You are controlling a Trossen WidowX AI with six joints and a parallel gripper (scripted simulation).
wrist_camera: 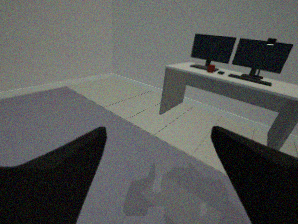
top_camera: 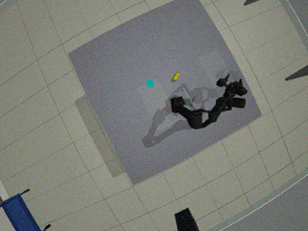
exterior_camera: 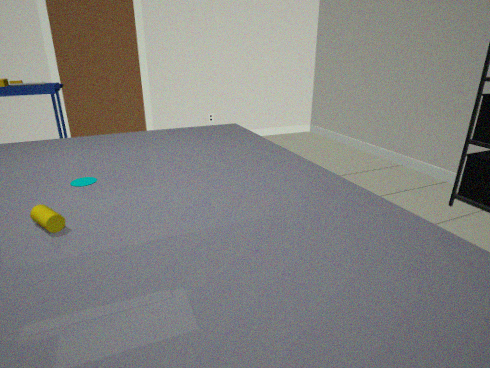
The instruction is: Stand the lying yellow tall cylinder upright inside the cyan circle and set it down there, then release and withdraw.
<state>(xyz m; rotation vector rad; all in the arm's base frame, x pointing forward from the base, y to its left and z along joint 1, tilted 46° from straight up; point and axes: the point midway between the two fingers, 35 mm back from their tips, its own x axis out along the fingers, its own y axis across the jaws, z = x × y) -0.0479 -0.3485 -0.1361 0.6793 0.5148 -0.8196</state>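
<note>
Now: gripper tip 220 mm short of the yellow cylinder, 270 mm to the right of it and 240 mm above it. The rest, counted from my gripper tip: cyan circle 280 mm ahead, 480 mm to the left, 260 mm below.
</note>
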